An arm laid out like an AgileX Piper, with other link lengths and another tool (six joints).
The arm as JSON. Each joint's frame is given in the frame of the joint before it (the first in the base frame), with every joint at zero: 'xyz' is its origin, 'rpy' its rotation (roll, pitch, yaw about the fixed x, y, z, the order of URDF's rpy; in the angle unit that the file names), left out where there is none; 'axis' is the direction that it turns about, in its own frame. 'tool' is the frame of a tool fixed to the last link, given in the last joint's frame.
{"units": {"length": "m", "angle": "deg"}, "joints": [
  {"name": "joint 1", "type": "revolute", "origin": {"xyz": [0.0, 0.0, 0.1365]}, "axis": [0.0, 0.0, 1.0]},
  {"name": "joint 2", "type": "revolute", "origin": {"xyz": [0.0, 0.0, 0.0]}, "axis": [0.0, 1.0, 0.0]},
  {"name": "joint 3", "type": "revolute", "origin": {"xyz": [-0.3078, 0.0, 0.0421]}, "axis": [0.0, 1.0, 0.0]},
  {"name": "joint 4", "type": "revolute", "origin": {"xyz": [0.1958, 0.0, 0.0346]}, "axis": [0.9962, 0.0, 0.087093]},
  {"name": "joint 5", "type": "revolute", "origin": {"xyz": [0.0, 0.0, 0.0]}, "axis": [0.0, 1.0, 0.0]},
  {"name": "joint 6", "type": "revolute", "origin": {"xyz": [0.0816, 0.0, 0.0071]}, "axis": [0.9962, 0.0, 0.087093]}
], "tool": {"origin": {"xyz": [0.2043, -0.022, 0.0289], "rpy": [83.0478, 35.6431, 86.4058]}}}
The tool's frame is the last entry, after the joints.
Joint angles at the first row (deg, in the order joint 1, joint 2, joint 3, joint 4, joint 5, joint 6):
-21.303 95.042 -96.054 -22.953 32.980 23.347
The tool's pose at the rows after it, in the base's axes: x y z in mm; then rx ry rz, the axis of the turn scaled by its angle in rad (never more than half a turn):
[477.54 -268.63 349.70 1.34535 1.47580 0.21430]
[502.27 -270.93 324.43 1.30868 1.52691 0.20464]
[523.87 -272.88 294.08 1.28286 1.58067 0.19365]
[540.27 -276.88 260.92 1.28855 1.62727 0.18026]
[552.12 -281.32 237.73 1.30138 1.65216 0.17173]
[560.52 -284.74 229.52 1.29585 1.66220 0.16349]
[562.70 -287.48 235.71 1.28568 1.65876 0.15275]
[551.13 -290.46 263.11 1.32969 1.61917 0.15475]
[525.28 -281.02 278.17 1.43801 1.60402 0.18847]
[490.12 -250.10 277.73 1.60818 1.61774 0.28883]
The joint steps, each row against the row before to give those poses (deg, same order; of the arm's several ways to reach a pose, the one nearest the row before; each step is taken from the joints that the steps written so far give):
0.001 3.819 0.002 0.113 -3.667 -0.628
-0.001 4.273 -0.001 0.001 -3.737 -1.943
0.001 4.359 0.001 -0.003 -3.176 -1.737
0.000 4.525 -1.150 0.001 -1.138 -0.757
-0.001 3.656 -1.970 0.002 -0.084 -0.125
0.000 2.176 -2.032 0.001 0.147 -0.596
0.001 0.377 -1.827 -0.003 1.052 -0.717
0.000 -1.976 -4.062 1.814 5.993 -0.128
0.100 -3.601 -2.307 4.426 8.840 -0.004
0.001 -4.885 -0.302 7.916 10.810 0.609

